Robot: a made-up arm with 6 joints. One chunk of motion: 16 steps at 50 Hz.
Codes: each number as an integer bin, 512 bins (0 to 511) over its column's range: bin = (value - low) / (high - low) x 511, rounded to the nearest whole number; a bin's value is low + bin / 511 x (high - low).
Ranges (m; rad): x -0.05..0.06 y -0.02..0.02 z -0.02..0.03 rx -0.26..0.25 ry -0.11..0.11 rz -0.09..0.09
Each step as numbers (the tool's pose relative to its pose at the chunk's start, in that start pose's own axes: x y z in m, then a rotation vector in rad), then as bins.
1 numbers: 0.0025 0.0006 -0.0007 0.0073 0.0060 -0.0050
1 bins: 244 263 197 268 269 241
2 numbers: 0.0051 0.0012 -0.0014 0.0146 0.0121 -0.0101
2 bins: 256 271 190 275 284 227
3 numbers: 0.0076 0.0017 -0.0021 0.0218 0.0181 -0.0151
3 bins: 268 277 183 282 298 213
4 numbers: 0.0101 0.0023 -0.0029 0.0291 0.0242 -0.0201
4 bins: 279 285 175 290 312 198
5 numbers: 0.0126 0.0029 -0.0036 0.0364 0.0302 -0.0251
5 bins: 291 293 168 297 326 184
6 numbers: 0.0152 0.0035 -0.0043 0.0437 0.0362 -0.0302
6 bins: 303 300 160 304 340 170
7 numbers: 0.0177 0.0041 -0.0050 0.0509 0.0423 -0.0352
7 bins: 314 308 153 312 354 156
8 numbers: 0.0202 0.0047 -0.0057 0.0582 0.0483 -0.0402
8 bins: 326 316 146 319 368 141
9 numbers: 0.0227 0.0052 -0.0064 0.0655 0.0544 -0.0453
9 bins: 338 322 139 326 382 127
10 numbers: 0.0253 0.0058 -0.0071 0.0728 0.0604 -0.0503
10 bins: 350 330 132 333 396 113
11 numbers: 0.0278 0.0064 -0.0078 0.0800 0.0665 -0.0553
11 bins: 361 337 125 341 410 99
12 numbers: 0.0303 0.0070 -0.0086 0.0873 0.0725 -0.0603
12 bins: 373 345 117 348 424 84
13 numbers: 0.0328 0.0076 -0.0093 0.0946 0.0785 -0.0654
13 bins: 385 353 109 355 438 70
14 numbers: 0.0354 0.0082 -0.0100 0.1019 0.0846 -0.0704
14 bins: 397 360 102 363 452 56
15 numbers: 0.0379 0.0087 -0.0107 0.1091 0.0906 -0.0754
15 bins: 408 367 95 370 466 41
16 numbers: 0.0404 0.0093 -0.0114 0.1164 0.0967 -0.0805
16 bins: 420 374 88 377 480 27
